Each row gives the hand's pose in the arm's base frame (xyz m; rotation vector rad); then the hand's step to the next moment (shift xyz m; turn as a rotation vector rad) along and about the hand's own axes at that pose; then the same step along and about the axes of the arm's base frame.
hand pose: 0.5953 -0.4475 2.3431 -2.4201 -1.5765 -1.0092
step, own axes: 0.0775 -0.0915 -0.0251 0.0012 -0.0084 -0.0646
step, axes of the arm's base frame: -0.0694 0.0935 0.0381 -0.0377 -0.0212 0.0487
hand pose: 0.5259 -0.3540 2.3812 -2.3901 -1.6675 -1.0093
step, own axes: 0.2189 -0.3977 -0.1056 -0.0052 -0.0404 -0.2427
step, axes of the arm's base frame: -0.3465 0.3019 0.0776 -0.1511 -0.0841 0.1751
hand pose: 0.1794 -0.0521 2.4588 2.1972 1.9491 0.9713
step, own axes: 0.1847 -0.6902 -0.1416 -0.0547 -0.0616 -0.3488
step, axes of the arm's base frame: -0.6726 0.2586 -0.1062 -0.2207 -0.1631 0.2305
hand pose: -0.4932 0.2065 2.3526 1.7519 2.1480 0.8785
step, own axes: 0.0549 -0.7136 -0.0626 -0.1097 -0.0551 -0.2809
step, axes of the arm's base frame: -0.6239 -0.0408 -0.3539 -0.1653 -0.1942 0.1701
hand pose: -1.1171 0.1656 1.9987 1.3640 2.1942 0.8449
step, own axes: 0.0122 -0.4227 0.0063 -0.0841 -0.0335 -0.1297
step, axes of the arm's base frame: -0.2746 -0.1284 -0.2949 -0.0672 -0.1225 0.0741
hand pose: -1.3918 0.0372 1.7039 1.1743 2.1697 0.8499
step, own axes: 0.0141 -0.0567 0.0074 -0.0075 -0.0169 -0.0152
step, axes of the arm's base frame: -0.0318 -0.0099 -0.0486 -0.0159 -0.0178 -0.0012
